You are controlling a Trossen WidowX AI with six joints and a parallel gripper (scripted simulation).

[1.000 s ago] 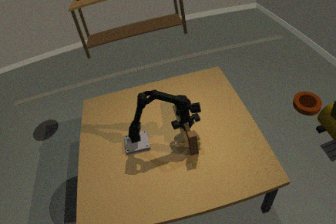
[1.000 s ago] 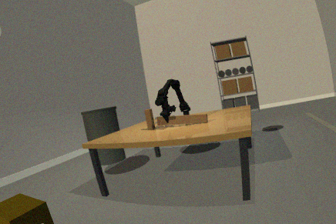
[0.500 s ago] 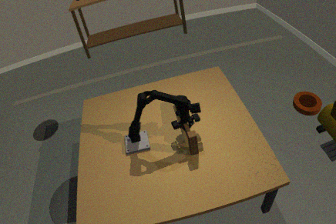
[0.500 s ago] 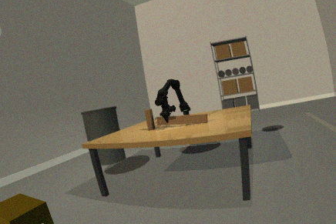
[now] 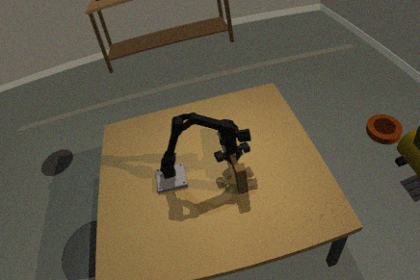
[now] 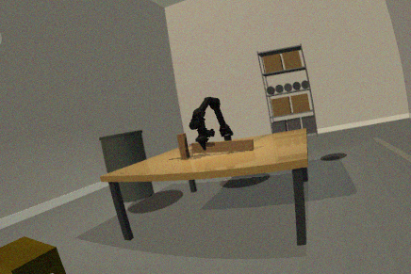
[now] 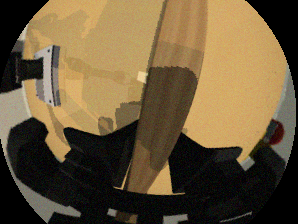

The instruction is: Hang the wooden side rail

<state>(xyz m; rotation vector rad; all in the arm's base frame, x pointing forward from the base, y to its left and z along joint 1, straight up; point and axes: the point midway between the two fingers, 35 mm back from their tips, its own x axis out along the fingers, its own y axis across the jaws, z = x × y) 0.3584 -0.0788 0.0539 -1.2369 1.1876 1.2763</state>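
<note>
The wooden headboard post lies 10 mm behind my gripper tip, 160 mm to the right of it and 40 mm above it.
</note>
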